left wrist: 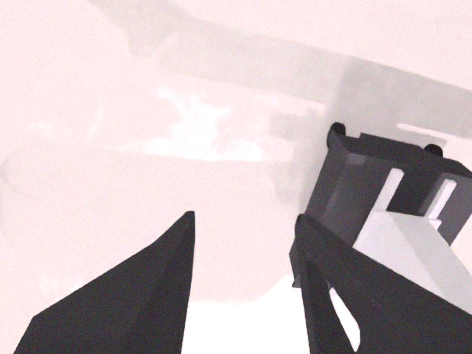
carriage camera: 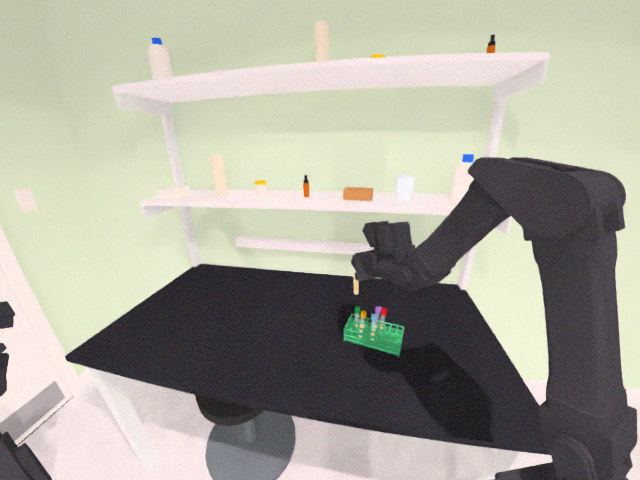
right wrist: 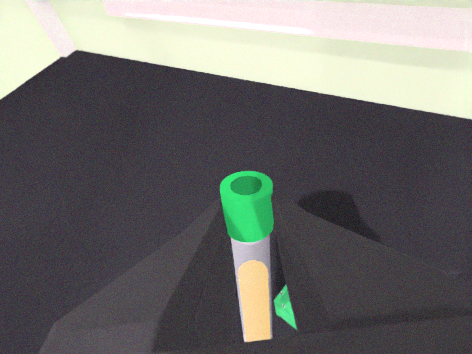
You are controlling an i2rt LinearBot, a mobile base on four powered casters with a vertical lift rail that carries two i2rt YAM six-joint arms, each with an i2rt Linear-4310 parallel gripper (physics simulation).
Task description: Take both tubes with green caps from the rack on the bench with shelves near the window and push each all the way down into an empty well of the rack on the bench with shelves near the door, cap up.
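Frame: origin at the left arm's base, x ahead, y left, z up, level; centimetres.
Where they show: left gripper, between the fingertips: (left wrist: 247,225); right gripper, between the fingertips: (carriage camera: 354,261) (right wrist: 248,208).
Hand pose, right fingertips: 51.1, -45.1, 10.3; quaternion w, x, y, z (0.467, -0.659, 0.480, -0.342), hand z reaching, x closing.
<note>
Each offset is from my right fingertips to the centre of the thing, as dx, dy, dz. "spot": to the spot under its first point. Level surfaces: height alone.
My right gripper (carriage camera: 356,271) (right wrist: 248,208) is shut on a green-capped tube @(-1.6, -0.1, -3.9) (right wrist: 250,210) with an orange label, cap up. In the carriage camera the lower part of this tube (carriage camera: 356,285) hangs in the air above and behind the green rack. The green rack @(+4.9, -9.2, -31.9) (carriage camera: 373,341) (right wrist: 285,309) stands on the black bench top @(dz -34.8) (carriage camera: 248,330). It holds several capped tubes: one with a green cap @(spot: +7.9, -3.5, -23.0) (carriage camera: 357,309) at its left back, and others with orange, blue, purple and red caps. My left gripper (left wrist: 247,225) is open and empty over the floor; part of it shows at the carriage camera's left edge.
Two white shelves (carriage camera: 330,77) (carriage camera: 279,201) with bottles and jars rise behind the bench. A round stool (carriage camera: 227,408) stands under the front edge. A door (carriage camera: 31,330) is at the left. The dark robot base (left wrist: 345,195) shows in the left wrist view.
</note>
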